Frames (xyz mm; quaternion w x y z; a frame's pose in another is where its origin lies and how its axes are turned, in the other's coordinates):
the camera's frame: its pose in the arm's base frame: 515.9 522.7 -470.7 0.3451 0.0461 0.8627 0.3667
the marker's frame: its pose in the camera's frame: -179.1 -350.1 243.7 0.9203 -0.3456 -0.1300 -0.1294
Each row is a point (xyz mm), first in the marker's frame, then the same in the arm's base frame.
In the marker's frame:
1: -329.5 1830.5 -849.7
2: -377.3 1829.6 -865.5
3: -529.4 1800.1 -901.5
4: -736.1 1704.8 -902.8
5: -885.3 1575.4 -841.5
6: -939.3 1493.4 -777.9
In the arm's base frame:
1: -744.7 -14.2 481.9
2: -728.6 -47.4 516.2
3: -650.6 -147.8 611.7
4: -481.4 -257.9 716.8
5: -285.2 -299.8 767.2
6: -168.9 -288.4 771.5

